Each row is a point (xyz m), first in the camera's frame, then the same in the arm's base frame.
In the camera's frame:
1: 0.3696 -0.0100 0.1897
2: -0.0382 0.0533 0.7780
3: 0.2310 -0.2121 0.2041
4: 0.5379 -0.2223 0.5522
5: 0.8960 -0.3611 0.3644
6: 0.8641 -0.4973 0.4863
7: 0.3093 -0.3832 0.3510
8: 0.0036 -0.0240 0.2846
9: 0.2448 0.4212 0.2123
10: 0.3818 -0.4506 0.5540
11: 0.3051 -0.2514 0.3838
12: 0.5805 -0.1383 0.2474
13: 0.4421 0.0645 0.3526
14: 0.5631 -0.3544 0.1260
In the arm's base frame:
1: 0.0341 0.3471 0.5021
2: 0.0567 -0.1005 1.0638
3: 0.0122 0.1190 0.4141
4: 0.4435 0.1699 0.5779
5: 0.6448 0.3783 0.2636
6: 0.7406 0.2195 0.2686
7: 0.2155 -0.0030 0.3863
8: -0.1734 0.0685 0.6519
9: -0.1958 0.5463 0.8330
10: 0.4107 -0.0818 0.4681
11: 0.1851 0.0692 0.4974
12: 0.2673 0.3727 0.4059
13: 0.1560 0.3787 0.6487
14: 0.2597 0.2655 0.1819

